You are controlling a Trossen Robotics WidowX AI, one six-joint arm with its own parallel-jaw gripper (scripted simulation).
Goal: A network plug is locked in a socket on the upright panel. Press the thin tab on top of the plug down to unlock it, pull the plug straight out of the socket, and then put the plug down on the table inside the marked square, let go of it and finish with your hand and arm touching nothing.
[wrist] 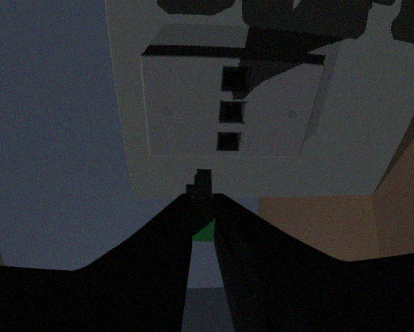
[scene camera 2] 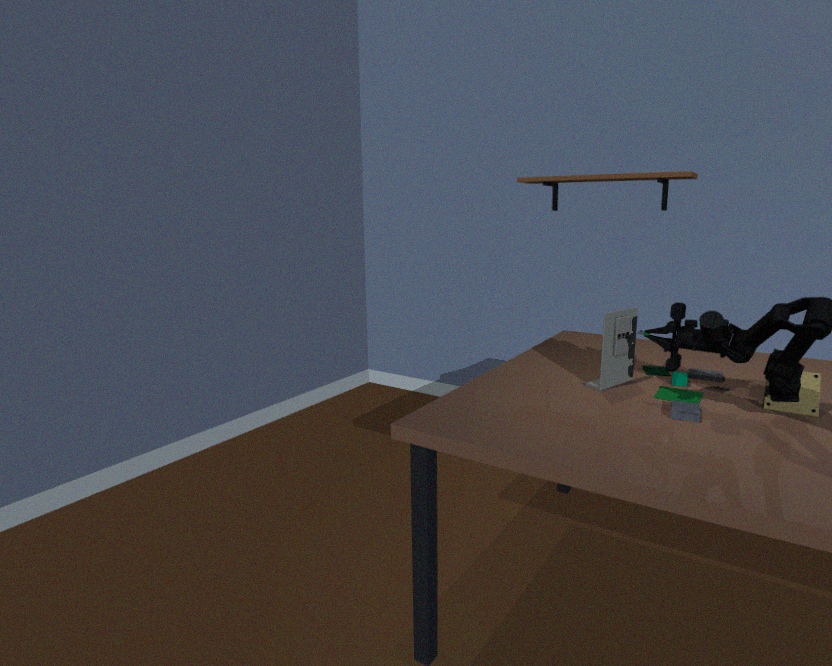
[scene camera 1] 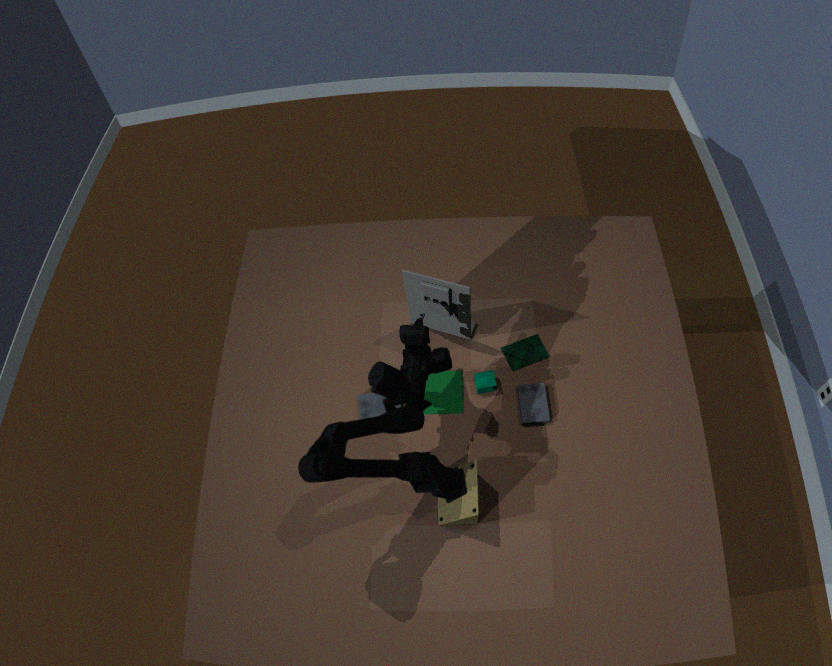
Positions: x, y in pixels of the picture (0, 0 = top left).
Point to an upright panel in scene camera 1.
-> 447, 306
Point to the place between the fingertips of my gripper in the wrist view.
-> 201, 203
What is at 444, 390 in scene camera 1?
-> A green square.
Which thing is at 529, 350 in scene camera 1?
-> A dark green plate.
